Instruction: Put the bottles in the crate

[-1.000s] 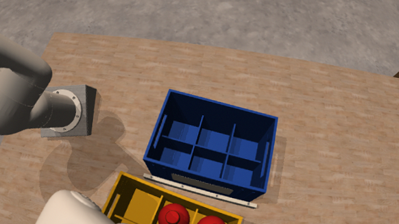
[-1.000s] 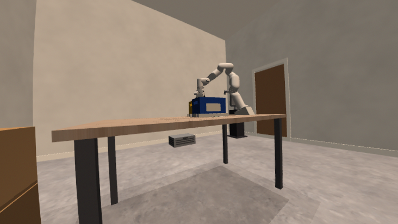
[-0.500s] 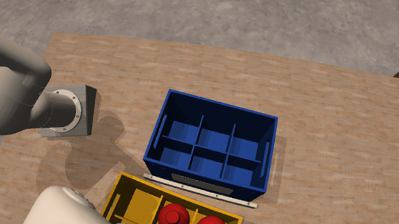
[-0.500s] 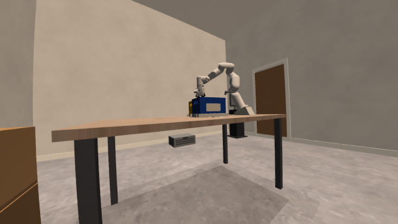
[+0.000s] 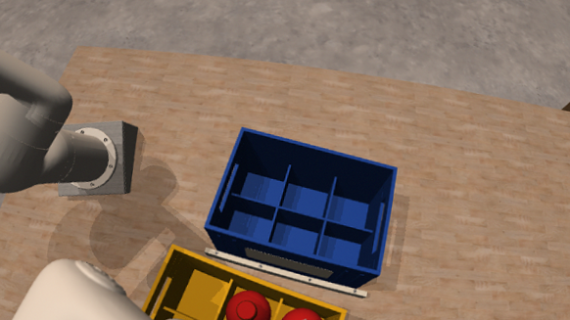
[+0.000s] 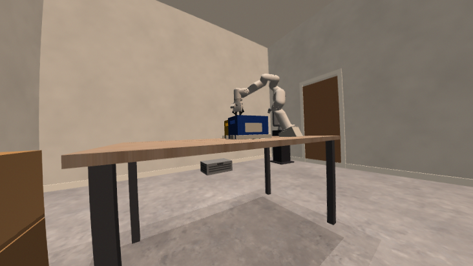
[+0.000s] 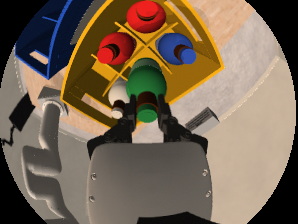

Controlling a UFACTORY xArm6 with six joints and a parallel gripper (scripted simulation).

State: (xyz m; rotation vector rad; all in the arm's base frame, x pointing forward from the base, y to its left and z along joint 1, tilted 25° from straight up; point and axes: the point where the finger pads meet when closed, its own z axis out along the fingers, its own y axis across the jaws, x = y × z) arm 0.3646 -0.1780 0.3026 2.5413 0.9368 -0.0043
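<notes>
My hand is 70 mm above the green-capped bottle. From my hand the other things lie so: yellow crate (130 mm below, 40 mm to the left); then white bottle (130 mm below, 90 mm behind, 10 mm to the left); then blue bottle (130 mm below, 90 mm ahead, 10 mm to the right).
</notes>
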